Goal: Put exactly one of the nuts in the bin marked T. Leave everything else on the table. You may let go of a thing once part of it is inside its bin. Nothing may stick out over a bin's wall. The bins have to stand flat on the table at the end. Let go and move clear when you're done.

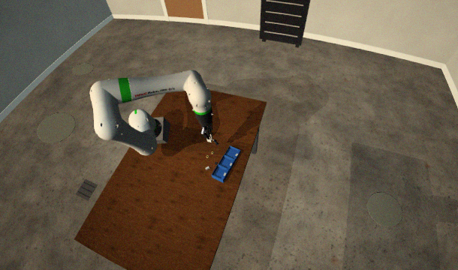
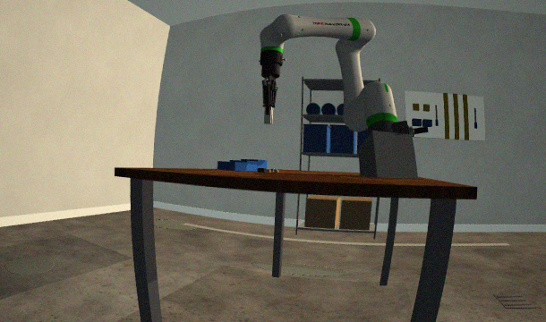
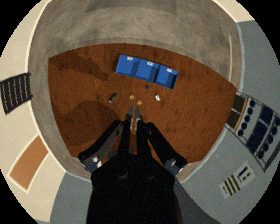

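The blue bin row is 20 cm below my hand, 12 cm ahead of it and 3 cm to the right of it. Also, from my hand: pale nut: 21 cm below, 11 cm to the right, 2 cm ahead; then dark part: 21 cm below, 10 cm to the left, 4 cm behind.
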